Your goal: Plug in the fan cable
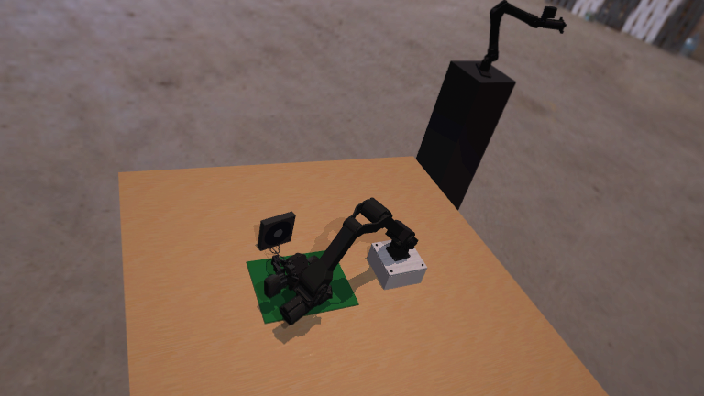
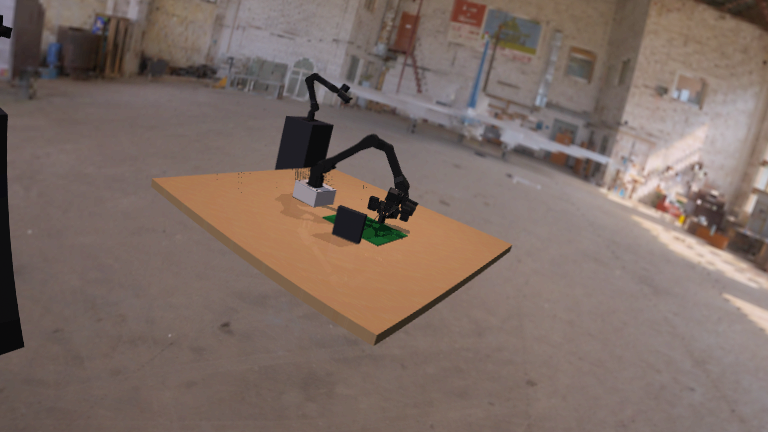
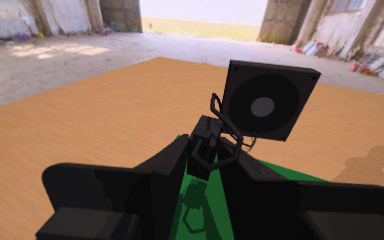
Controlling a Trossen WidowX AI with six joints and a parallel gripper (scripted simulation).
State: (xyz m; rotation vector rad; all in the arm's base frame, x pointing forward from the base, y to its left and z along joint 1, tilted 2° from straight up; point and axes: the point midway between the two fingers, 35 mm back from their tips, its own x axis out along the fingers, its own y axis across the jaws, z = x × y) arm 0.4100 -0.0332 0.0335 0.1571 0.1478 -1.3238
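The green board is 90 mm behind my gripper tip, 30 mm to the left of it and 100 mm below it. The rest, counted from my gripper tip: black plug: 10 mm below; black fan: 70 mm behind, 140 mm to the right, 30 mm below.
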